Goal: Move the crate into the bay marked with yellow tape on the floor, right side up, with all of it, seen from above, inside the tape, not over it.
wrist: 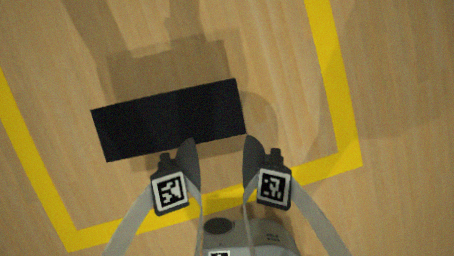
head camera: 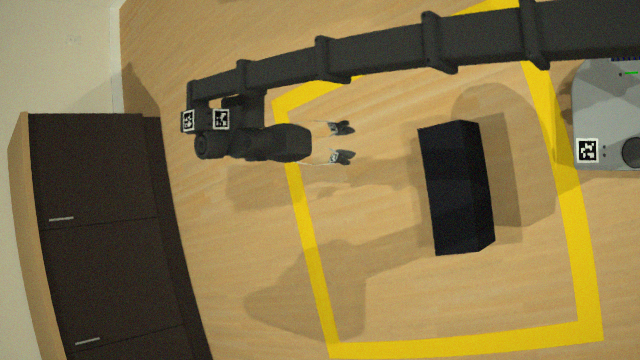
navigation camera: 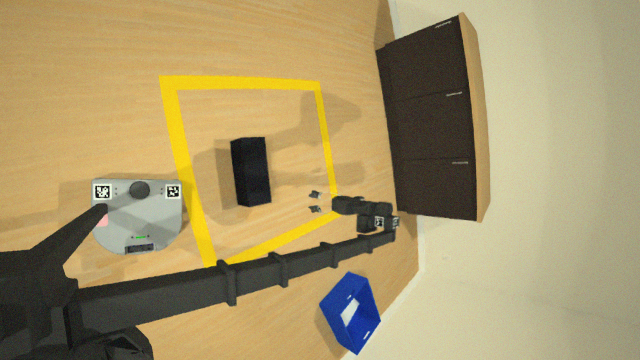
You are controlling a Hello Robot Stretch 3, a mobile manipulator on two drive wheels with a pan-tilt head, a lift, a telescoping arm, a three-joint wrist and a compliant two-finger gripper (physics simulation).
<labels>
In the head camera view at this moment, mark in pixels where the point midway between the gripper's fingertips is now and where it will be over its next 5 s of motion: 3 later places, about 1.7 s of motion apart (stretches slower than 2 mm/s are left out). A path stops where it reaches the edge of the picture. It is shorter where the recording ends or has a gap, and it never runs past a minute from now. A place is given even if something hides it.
My gripper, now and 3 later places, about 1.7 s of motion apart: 351, 142; 386, 143; 422, 143; 436, 144
</labels>
